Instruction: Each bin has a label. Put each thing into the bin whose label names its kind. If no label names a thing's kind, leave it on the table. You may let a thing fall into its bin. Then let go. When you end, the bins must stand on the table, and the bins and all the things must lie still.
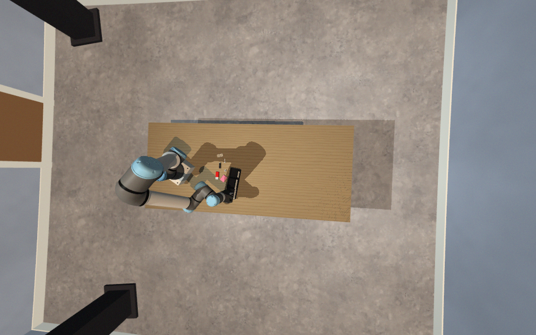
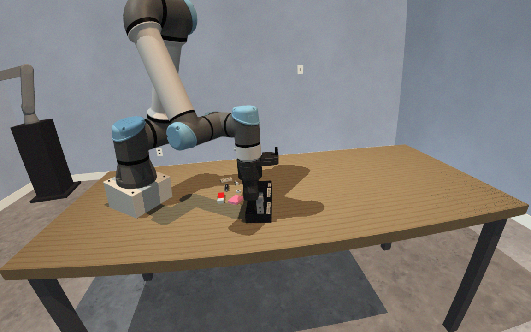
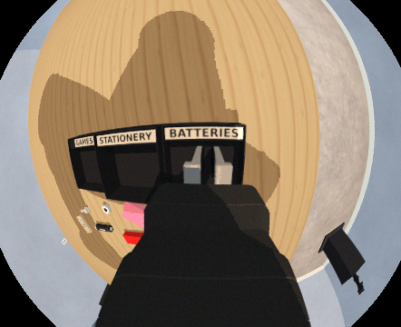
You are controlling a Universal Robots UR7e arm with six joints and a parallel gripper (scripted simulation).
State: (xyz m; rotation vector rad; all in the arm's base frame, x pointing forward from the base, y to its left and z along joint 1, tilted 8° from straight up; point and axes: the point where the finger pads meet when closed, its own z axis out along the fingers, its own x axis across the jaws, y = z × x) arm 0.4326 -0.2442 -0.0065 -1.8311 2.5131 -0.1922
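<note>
Right now my hand is 2 cm short of the black bin tray, 9 cm to the right of it and 1 cm above it. From my hand the other things lie so: red block: 12 cm behind, 16 cm to the left, 3 cm below; hex nut: 4 cm behind, 20 cm to the left, 3 cm below; pink eraser: 6 cm behind, 13 cm to the left, 3 cm below.
</note>
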